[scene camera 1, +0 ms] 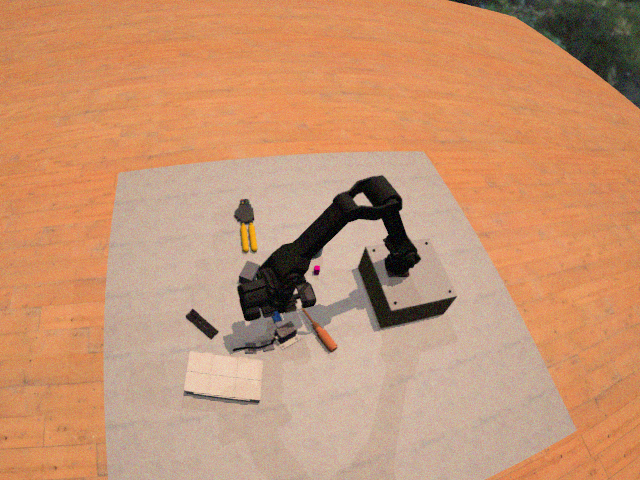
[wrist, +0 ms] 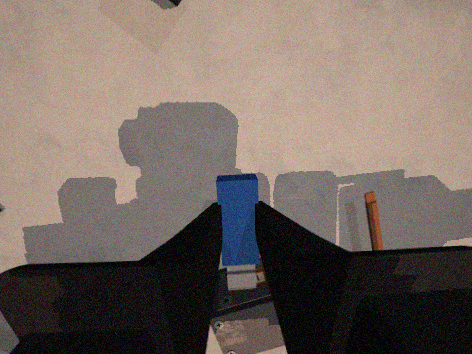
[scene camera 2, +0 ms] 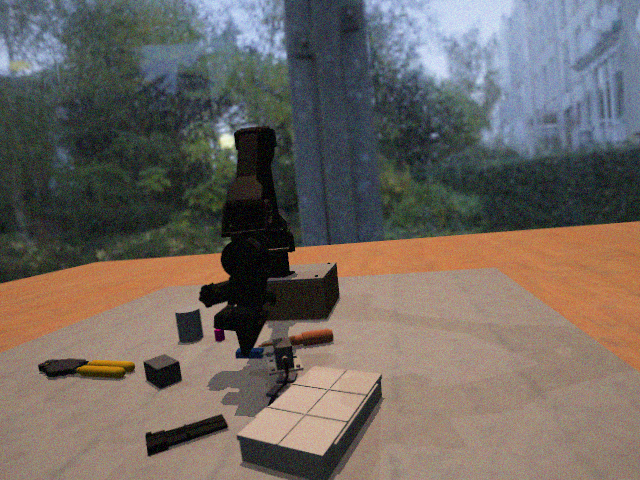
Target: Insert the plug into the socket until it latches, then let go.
gripper: grips a blue plug
a dark cube: on the table
